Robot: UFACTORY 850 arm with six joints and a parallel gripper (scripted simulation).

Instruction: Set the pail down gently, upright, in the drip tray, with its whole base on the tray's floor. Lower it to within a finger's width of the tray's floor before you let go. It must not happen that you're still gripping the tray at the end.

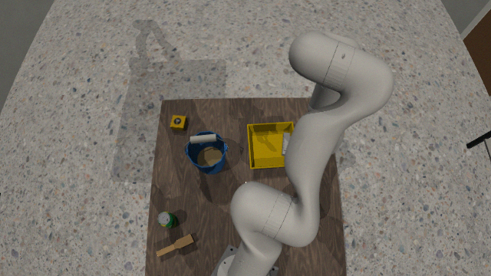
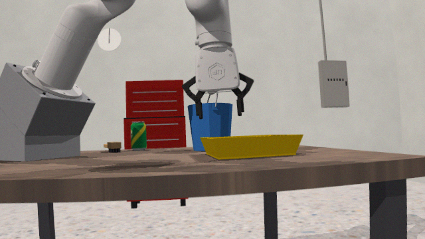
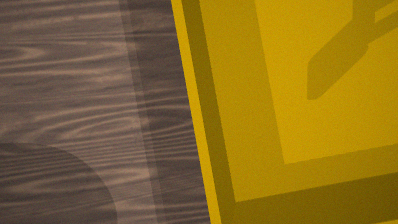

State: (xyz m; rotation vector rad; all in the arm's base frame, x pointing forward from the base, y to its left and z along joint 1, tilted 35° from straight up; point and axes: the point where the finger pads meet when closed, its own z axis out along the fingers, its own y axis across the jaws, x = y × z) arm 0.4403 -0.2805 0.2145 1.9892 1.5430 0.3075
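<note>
Right now the pail handle is 12 cm ahead of my hand, 38 cm to the left of it and 9 cm above it. Round my hand: yellow drip tray 10 cm ahead, 8 cm to the left, 9 cm below; then blue pail 11 cm ahead, 38 cm to the left, 3 cm above.
</note>
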